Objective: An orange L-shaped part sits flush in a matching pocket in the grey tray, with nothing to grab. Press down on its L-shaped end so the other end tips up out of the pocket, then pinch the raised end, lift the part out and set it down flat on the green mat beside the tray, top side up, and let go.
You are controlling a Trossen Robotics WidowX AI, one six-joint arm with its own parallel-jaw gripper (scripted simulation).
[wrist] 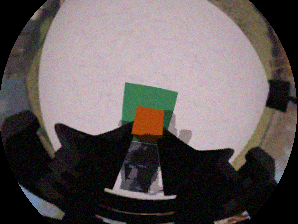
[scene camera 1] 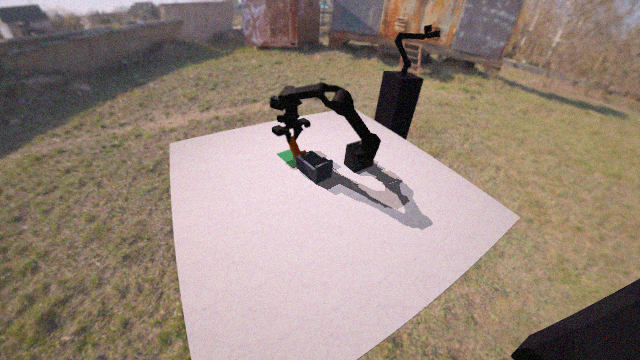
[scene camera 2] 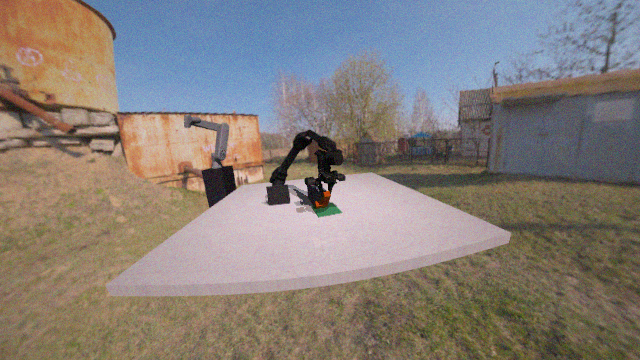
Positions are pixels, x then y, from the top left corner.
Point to an orange L-shaped part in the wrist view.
149, 124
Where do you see a green mat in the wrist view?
135, 95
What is my gripper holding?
An orange L-shaped part.
